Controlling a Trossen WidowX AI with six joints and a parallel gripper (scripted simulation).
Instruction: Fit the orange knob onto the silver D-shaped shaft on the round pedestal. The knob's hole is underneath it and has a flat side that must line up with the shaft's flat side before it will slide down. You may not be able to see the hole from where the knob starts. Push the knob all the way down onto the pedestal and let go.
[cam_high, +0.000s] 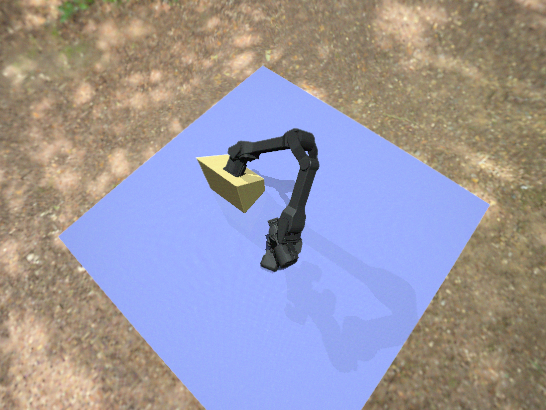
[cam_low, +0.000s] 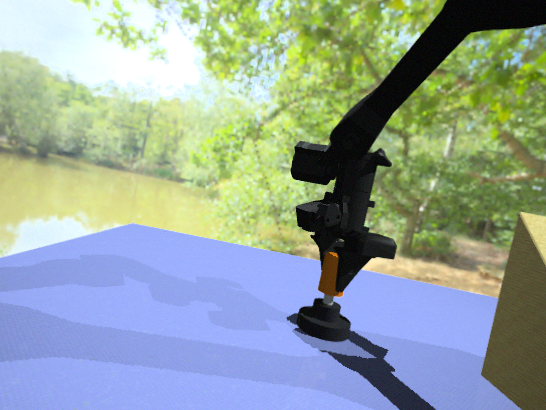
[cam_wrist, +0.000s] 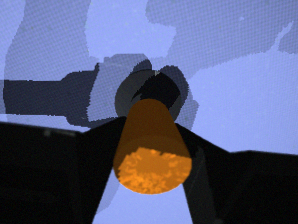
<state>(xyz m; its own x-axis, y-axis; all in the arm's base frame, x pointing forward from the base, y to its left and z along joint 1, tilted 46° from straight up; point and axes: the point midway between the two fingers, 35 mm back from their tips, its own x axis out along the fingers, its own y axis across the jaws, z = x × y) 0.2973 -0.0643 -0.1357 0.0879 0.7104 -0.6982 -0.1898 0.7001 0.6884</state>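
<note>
Right now the orange knob is 30 mm above my gripper tip. Round my gripper tip: round pedestal (40 mm below).
</note>
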